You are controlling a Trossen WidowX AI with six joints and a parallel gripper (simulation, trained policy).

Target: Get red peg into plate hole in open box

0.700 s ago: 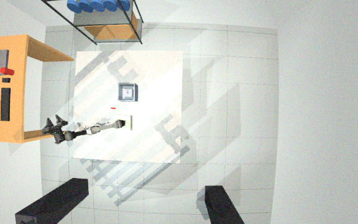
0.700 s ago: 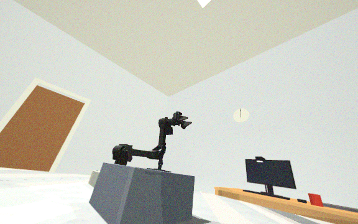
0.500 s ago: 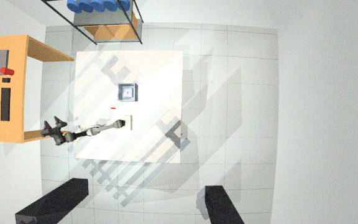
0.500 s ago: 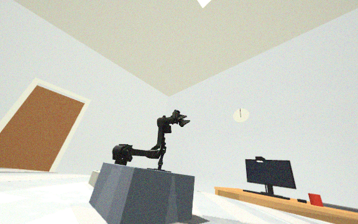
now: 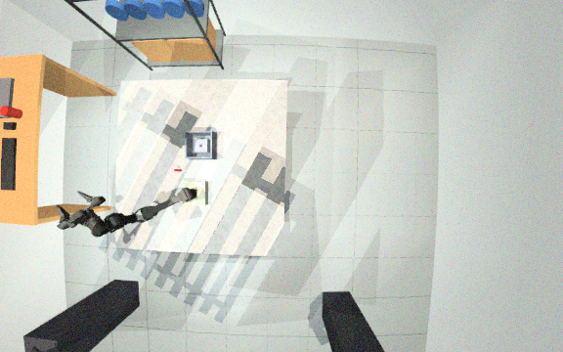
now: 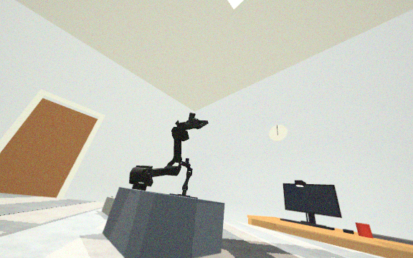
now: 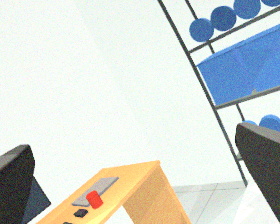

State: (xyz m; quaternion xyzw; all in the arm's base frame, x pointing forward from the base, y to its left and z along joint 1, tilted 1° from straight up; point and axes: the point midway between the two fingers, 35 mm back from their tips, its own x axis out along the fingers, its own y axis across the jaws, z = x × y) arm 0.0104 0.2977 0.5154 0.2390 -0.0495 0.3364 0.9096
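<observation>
The red peg lies 54 cm below my gripper tip, 20 cm to the right of it and 14 cm ahead of it. Also, from my gripper tip: grey plate: 53 cm below, 38 cm to the right, 31 cm ahead; then grey box: 55 cm below, 38 cm to the right, 31 cm ahead.
</observation>
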